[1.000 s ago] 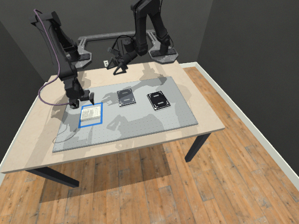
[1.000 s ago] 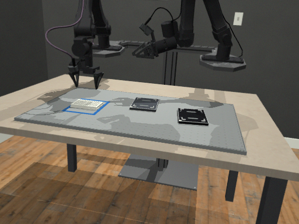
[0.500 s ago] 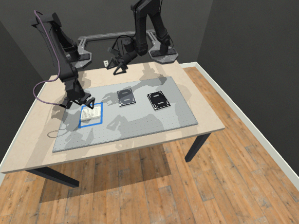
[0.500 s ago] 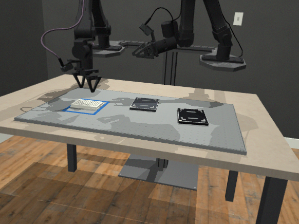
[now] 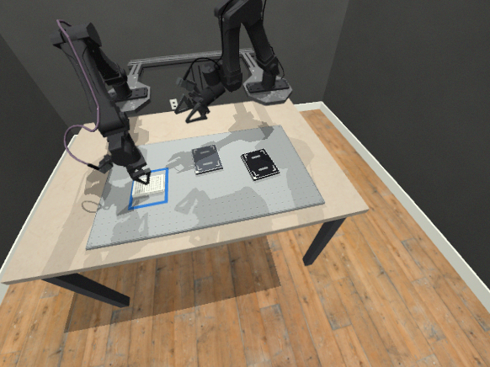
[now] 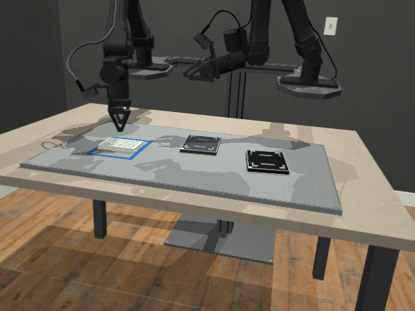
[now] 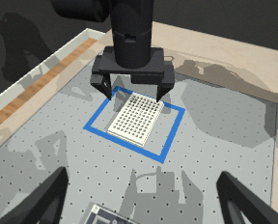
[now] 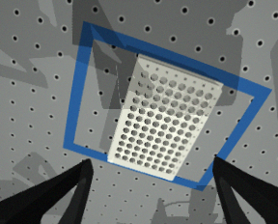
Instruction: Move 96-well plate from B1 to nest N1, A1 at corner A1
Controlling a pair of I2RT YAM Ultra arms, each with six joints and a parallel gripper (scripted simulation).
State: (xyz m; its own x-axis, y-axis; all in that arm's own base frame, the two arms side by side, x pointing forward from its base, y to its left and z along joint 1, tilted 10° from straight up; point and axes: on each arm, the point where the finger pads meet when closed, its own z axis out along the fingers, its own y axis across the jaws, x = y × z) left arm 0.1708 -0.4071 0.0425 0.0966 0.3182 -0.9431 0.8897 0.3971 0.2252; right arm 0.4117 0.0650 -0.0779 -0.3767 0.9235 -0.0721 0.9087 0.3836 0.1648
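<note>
Right now the white 96-well plate is 7 cm below my right hand and 1 cm behind it. Also, from my right hand: black plate nest: 47 cm to the left, 8 cm behind, 7 cm below.
</note>
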